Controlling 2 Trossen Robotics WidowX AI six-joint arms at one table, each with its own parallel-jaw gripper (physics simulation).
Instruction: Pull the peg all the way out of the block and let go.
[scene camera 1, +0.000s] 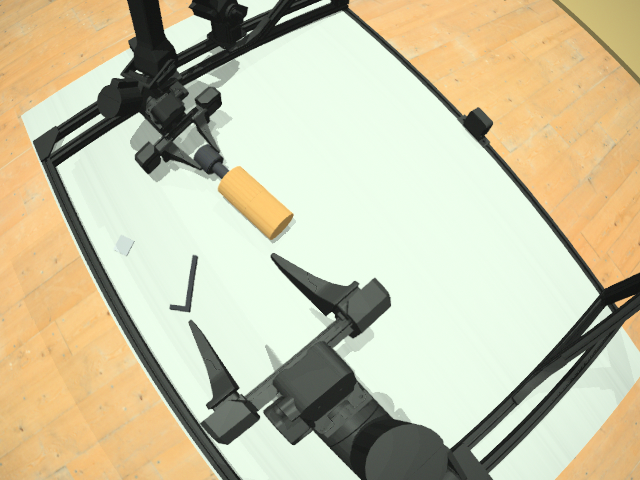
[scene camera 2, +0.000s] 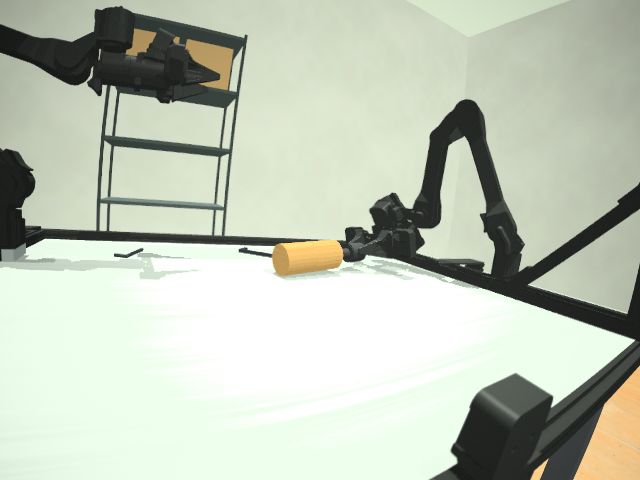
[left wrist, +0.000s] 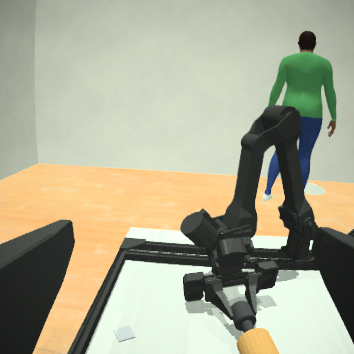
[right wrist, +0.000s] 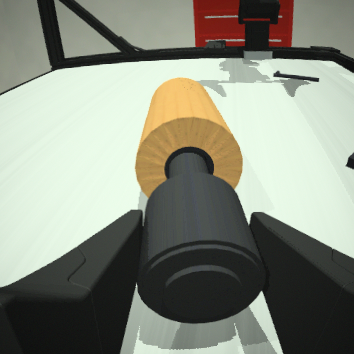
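Note:
The orange cylindrical block lies on its side on the white table. The dark grey peg has a thick head outside the block and a thinner neck that enters the hole in the block's end. My right gripper is shut on the peg's head, one finger on each side. How deep the peg sits inside is hidden. My left gripper is wide open and empty, raised above the table, apart from the block.
A black L-shaped bar and a pale grey square lie on the table. A second small bent bar shows in scene camera 2. A black frame borders the table; a black box is mounted on it.

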